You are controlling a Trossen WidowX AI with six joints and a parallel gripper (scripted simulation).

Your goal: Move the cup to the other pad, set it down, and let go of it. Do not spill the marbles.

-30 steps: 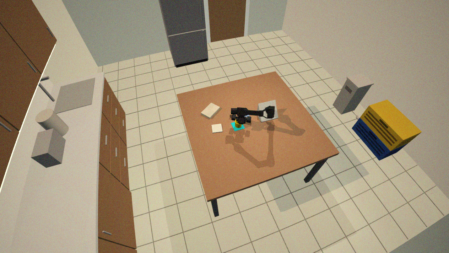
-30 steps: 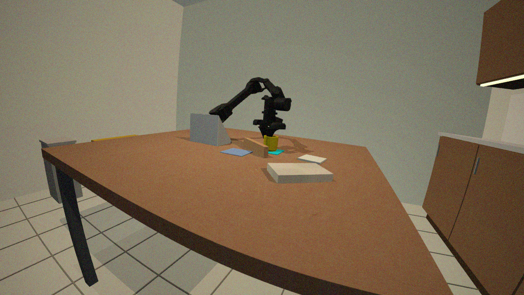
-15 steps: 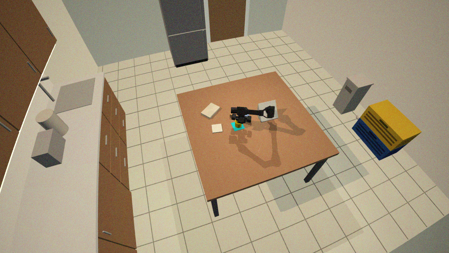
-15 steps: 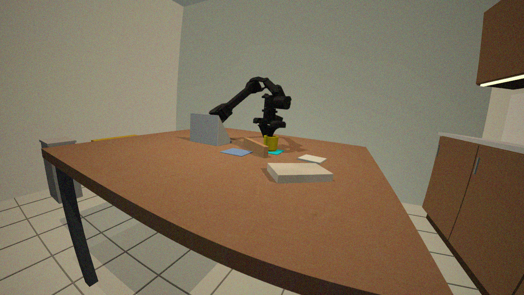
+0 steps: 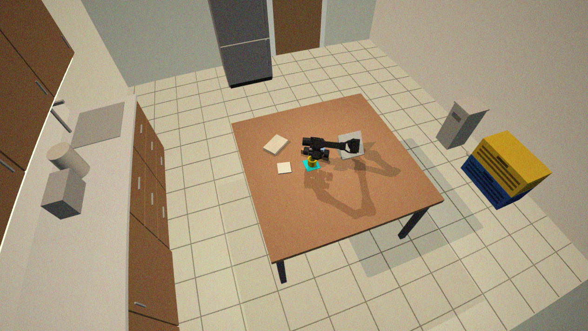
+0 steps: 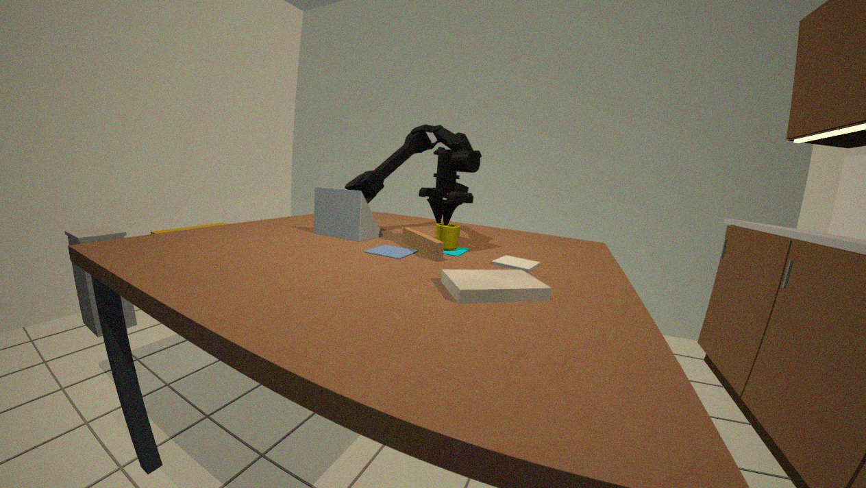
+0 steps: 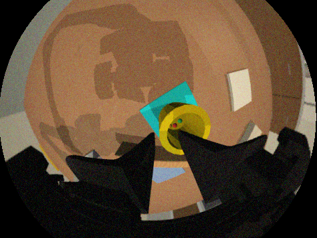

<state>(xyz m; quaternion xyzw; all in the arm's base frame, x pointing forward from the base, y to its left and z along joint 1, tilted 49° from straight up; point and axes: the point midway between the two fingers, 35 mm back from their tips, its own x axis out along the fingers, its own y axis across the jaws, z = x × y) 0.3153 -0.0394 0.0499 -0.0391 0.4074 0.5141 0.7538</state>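
Now: gripper tip 40 mm above the yellow cup, 20 mm short of it and 10 mm to the left of it. Round my gripper tip: low wooden bar (80 mm to the right, 60 mm below, 40 mm behind); then cyan pad (80 mm below, 20 mm to the right, 20 mm ahead); then pale blue pad (140 mm to the right, 100 mm behind, 80 mm below).
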